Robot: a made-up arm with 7 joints.
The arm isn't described. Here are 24 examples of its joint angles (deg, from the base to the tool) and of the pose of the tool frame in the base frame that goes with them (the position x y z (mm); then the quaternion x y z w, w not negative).
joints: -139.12 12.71 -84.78 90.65 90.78 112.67 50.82
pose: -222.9 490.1 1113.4 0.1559 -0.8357 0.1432 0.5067
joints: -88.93 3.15 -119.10 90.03 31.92 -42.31 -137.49
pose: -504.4 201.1 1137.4 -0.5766 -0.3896 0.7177 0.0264
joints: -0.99 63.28 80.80 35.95 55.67 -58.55 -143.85
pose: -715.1 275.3 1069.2 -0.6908 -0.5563 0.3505 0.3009
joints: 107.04 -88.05 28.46 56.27 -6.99 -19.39 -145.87
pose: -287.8 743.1 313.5 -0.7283 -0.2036 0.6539 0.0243
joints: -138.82 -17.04 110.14 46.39 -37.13 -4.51 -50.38
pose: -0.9 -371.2 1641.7 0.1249 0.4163 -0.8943 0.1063
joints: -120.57 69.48 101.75 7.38 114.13 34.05 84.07
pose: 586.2 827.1 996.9 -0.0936 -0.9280 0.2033 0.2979
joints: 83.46 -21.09 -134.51 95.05 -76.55 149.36 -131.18
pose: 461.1 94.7 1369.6 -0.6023 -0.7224 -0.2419 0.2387
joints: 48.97 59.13 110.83 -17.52 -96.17 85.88 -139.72
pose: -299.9 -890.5 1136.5 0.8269 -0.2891 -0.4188 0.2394
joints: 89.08 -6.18 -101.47 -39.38 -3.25 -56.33 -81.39
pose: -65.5 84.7 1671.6 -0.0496 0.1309 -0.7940 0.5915
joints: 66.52 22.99 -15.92 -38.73 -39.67 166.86 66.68
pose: -191.0 -486.0 1226.3 0.2570 -0.5304 0.6679 0.4545
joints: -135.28 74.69 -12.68 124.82 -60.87 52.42 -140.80
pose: 61.2 255.7 1324.5 0.5373 -0.4106 0.5081 0.5335
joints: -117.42 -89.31 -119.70 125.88 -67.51 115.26 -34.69
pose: -717.3 -180.0 786.7 0.2516 -0.6411 0.2217 0.6904
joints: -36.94 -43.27 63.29 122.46 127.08 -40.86 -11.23
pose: 364.6 159.5 933.7 0.2880 -0.6413 -0.6495 0.2898
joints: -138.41 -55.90 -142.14 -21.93 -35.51 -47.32 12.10
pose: -531.7 -618.0 1219.6 0.3798 0.6919 -0.0137 0.6139
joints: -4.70 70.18 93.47 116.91 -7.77 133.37 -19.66
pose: -495.0 347.9 977.7 -0.0181 -0.0490 0.1186 0.9916
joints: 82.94 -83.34 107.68 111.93 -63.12 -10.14 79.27
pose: -326.6 516.7 839.9 -0.6824 0.2976 -0.3929 0.5398
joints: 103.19 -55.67 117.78 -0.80 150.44 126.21 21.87
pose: -190.5 644.6 1367.5 0.2043 0.0959 0.4368 0.8708
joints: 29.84 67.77 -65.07 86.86 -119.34 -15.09 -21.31
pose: -233.4 -767.3 1252.2 -0.1374 -0.3149 0.8433 0.4132
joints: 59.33 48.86 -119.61 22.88 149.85 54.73 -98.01
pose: -38.0 -899.9 1300.8 0.8469 -0.1076 0.0545 0.5180
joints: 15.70 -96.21 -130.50 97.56 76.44 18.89 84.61
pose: 521.6 -350.0 973.2 -0.9573 0.0055 0.1440 0.2508
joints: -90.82 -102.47 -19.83 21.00 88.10 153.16 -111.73
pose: -264.7 -736.4 396.1 -0.1909 0.1627 0.8290 0.4999
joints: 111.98 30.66 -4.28 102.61 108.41 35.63 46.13
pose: -16.0 293.5 1241.2 0.6251 -0.6613 0.0469 0.4120
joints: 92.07 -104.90 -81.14 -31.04 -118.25 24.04 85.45
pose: -292.7 863.8 417.9 0.4974 0.0174 0.2936 0.8162
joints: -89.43 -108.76 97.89 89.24 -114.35 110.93 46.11
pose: 291.1 -690.2 774.3 0.6969 0.5464 -0.1360 0.4440
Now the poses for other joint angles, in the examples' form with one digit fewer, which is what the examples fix.
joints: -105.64 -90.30 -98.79 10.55 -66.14 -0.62 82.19
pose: -351 -990 748 0.113 0.697 0.644 0.294
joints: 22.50 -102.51 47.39 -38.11 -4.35 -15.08 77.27
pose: 1009 43 586 -0.230 -0.737 0.336 0.540
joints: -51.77 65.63 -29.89 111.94 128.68 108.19 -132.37
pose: -297 -85 1082 0.865 -0.089 -0.476 0.128
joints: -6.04 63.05 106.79 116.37 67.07 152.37 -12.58
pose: -269 210 966 0.345 0.513 0.054 0.784
